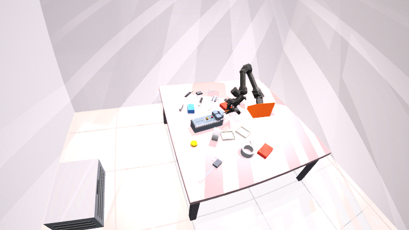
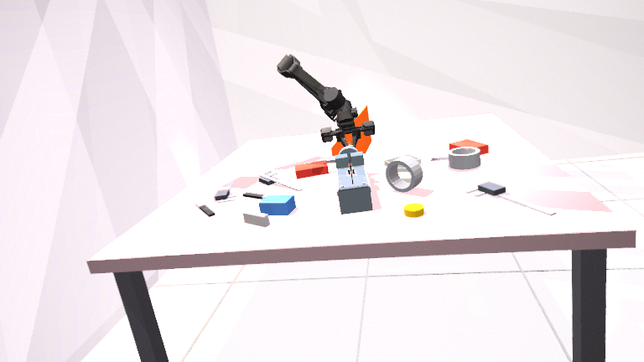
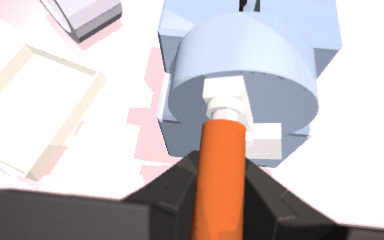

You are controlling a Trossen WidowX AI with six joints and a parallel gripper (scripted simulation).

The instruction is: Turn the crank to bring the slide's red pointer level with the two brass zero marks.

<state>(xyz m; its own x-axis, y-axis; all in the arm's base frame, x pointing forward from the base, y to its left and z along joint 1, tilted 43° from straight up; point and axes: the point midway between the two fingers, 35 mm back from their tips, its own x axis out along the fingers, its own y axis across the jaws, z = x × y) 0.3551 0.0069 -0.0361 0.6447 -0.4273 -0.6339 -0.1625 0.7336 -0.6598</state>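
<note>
The red pointer lies 12 cm ahead of my gripper tip, 1 cm to the left of it and 1 cm below it. Also, from my gripper tip: orange handle: 2 cm behind, 2 cm above; yellow disc: 32 cm ahead, 19 cm to the left, 9 cm below; blue block: 24 cm ahead, 21 cm to the right, 8 cm below.
</note>
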